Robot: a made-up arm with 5 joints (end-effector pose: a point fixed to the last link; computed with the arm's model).
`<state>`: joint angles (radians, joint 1 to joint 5).
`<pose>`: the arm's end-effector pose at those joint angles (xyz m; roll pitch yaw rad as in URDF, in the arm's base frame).
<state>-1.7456 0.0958 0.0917 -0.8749 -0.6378</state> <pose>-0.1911 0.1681 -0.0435 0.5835 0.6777 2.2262</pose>
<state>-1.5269 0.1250 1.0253 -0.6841 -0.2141</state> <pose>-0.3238 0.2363 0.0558 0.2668 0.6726 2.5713</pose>
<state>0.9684 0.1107 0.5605 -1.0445 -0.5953</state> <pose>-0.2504 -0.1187 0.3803 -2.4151 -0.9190 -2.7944</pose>
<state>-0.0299 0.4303 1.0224 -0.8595 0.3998</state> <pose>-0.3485 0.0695 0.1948 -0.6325 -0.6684 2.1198</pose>
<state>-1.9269 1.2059 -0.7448 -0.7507 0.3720</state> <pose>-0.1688 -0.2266 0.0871 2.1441 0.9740 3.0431</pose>
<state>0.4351 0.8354 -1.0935 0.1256 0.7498</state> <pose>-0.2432 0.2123 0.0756 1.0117 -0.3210 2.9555</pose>
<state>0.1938 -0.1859 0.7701 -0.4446 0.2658</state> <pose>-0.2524 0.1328 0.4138 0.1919 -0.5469 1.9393</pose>
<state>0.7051 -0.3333 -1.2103 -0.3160 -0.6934</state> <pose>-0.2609 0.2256 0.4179 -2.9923 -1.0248 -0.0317</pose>
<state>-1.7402 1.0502 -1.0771 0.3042 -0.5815</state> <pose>-0.3133 -0.1908 -0.0795 2.1075 -0.1971 2.2095</pose>
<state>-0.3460 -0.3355 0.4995 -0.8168 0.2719</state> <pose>-0.2075 0.2495 0.3228 0.6322 -0.0875 1.4415</pose>
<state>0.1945 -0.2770 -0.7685 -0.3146 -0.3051</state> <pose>-0.2353 0.2763 0.3041 1.8633 -1.0040 1.3083</pose>
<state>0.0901 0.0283 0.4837 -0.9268 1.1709</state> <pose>-0.3673 0.0706 0.2994 1.1503 -0.1744 1.2044</pose>
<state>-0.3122 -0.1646 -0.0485 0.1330 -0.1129</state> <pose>-0.2560 0.3177 0.2324 1.0395 -0.5976 2.3009</pose>
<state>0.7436 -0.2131 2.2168 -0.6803 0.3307</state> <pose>-0.3828 -0.0544 0.4146 -1.6955 -1.0153 2.2761</pose>
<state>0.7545 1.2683 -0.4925 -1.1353 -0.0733</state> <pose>-0.1444 0.2257 0.1470 -1.5157 -0.9298 -3.0465</pose>
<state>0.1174 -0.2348 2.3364 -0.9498 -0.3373</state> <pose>-0.4497 0.0981 0.4516 -2.0475 -0.1373 2.1920</pose>
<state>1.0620 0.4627 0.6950 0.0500 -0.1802</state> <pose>-0.3578 0.0312 0.3455 -1.4412 -0.2787 2.8977</pose>
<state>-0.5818 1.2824 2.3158 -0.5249 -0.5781</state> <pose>-0.3703 -0.1315 -0.2185 3.0508 0.8068 1.8888</pose>
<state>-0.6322 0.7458 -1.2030 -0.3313 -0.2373</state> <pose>-0.2618 0.1210 -0.1097 1.4137 -0.3485 2.0930</pose>
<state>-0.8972 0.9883 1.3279 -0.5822 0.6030</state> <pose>-0.3164 -0.1063 0.0167 -0.6326 0.2814 2.3409</pose>
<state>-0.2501 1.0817 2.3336 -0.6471 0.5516</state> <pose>-0.3015 -0.0006 -0.1307 -2.2204 -0.0227 2.5380</pose>
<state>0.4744 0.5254 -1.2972 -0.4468 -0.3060</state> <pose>-0.2789 0.2916 0.1584 0.7802 -1.2794 2.4343</pose>
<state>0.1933 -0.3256 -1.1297 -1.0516 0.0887</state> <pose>-0.2605 0.1819 0.2673 2.0184 -0.0513 1.3541</pose>
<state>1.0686 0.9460 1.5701 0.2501 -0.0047</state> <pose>-0.3961 0.1889 0.1910 -1.9410 -0.4591 1.9564</pose>
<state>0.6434 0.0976 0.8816 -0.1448 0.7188</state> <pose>-0.3302 0.0105 0.3250 0.0330 -0.6004 2.0060</pose>
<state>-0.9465 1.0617 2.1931 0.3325 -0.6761</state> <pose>-0.4433 -0.0795 -0.1296 2.1128 1.2912 -0.0147</pose>
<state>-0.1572 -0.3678 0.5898 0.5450 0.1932</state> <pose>-0.2497 0.3028 0.3491 0.9215 -0.2097 2.6847</pose>
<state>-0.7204 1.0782 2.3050 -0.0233 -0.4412</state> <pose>-0.4355 -0.0703 -0.1225 -2.8128 1.0211 1.5581</pose>
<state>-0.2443 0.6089 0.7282 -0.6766 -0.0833</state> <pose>-0.3292 0.1046 0.1845 -0.7432 -0.2219 2.4809</pose>
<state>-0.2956 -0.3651 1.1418 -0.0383 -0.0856</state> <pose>-0.2392 0.3391 0.3781 0.1556 0.0766 2.3532</pose>
